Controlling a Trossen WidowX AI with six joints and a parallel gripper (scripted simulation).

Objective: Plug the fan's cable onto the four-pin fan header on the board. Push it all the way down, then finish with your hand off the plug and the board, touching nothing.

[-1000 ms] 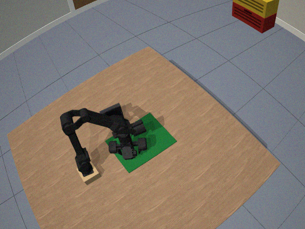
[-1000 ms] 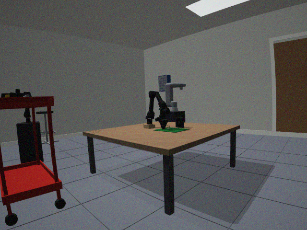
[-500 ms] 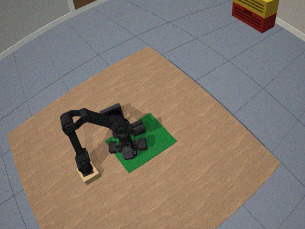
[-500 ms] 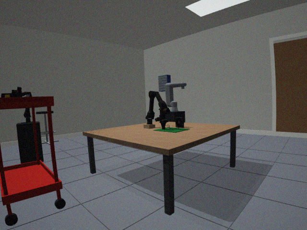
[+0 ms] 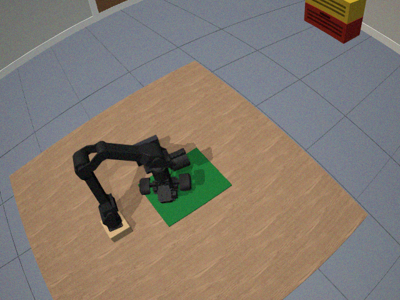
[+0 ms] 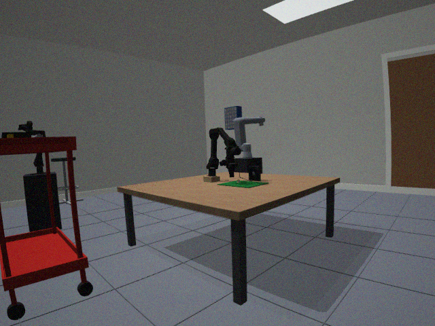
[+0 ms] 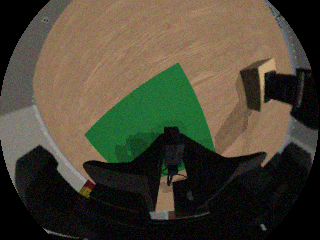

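Right now my gripper tip is 80 mm to the right of the white four-pin header and 60 mm above it. From my gripper tip the other things lie so: green board (80 mm below, 80 mm ahead, 50 mm to the left); then black plug (10 mm to the left, 10 mm above); then black fan (240 mm to the left, 10 mm ahead).
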